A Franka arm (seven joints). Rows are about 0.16 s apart.
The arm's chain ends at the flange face. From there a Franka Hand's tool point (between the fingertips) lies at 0.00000 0.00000 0.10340 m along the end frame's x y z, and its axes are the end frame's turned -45 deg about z.
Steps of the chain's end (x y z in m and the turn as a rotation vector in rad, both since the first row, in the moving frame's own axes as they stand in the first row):
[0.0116 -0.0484 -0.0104 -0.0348 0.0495 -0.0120]
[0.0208 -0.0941 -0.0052 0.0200 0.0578 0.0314]
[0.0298 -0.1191 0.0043 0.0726 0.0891 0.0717]
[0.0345 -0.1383 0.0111 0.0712 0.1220 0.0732]
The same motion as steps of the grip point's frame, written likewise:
[0.0435 -0.0199 -0.0106 -0.0596 0.0104 -0.0120]
[0.0869 -0.0490 -0.0054 -0.0267 0.0550 0.0314]
[0.1170 -0.0615 0.0036 -0.0117 0.1143 0.0717]
[0.1361 -0.0692 0.0101 -0.0359 0.1366 0.0732]

